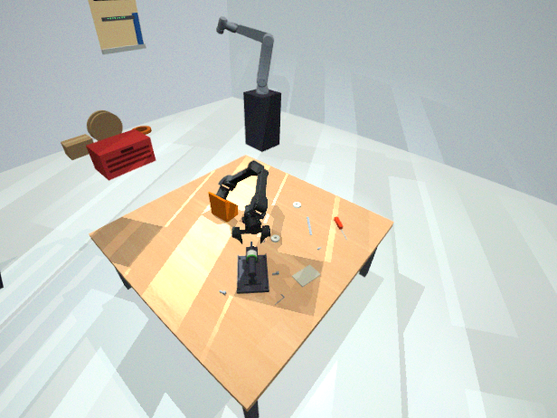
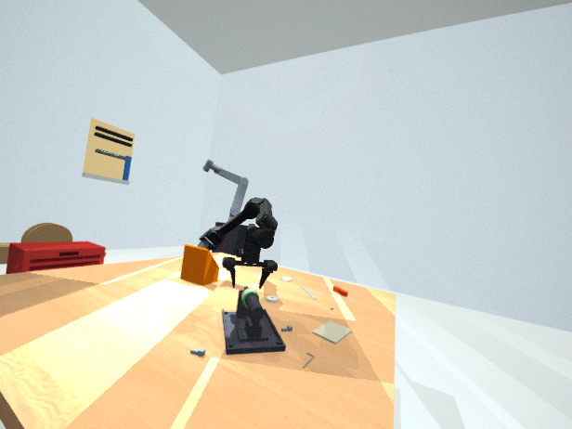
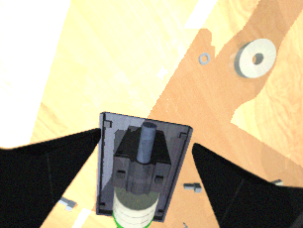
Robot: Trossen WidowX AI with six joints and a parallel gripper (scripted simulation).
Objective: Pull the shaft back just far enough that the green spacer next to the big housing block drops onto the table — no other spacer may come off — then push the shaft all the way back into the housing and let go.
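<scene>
The grey-blue shaft lies 50 mm ahead of my gripper tip and 40 mm to the right of it. The rest, counted from my gripper tip: grey plate 290 mm ahead, 90 mm to the left, 80 mm below; white disc 490 mm to the left, 110 mm behind, 80 mm below; green spacer 70 mm ahead, 60 mm to the right.
</scene>
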